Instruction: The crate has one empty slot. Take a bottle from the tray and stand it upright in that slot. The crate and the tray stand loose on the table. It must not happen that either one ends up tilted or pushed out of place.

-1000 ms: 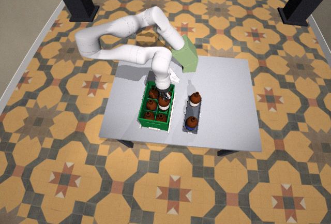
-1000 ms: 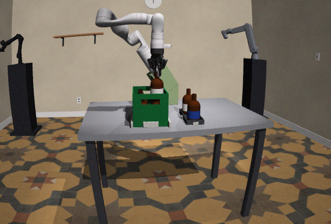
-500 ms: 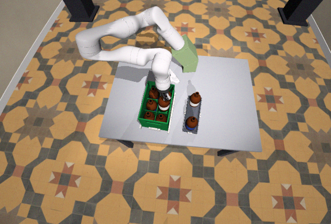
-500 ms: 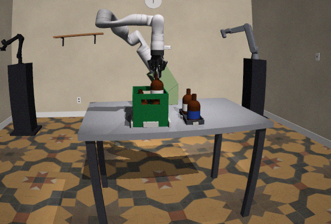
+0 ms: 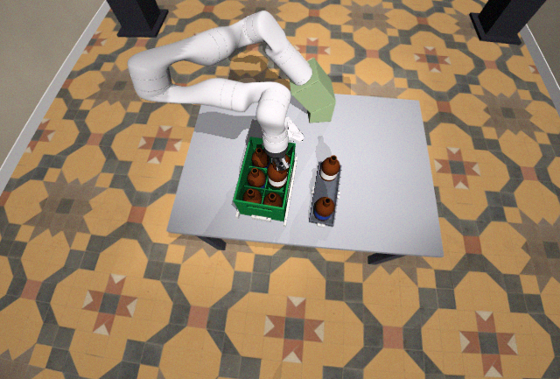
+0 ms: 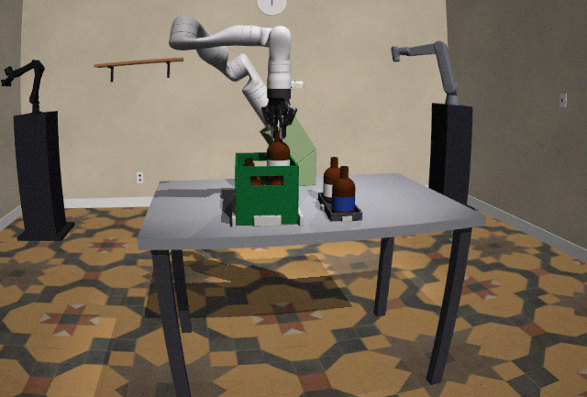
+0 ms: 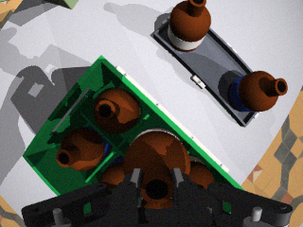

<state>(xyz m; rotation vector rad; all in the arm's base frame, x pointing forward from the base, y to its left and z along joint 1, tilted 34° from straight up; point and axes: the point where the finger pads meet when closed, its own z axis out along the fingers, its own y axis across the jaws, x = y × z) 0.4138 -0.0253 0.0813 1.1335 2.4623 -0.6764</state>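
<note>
My gripper is now 70 mm above the brown bottle. The rest, counted from my hand: tray 250 mm below, 200 mm to the left; then white-label bottle 210 mm to the left, 170 mm below, 90 mm behind; then crate 170 mm below, 40 mm to the right, 10 mm behind.
</note>
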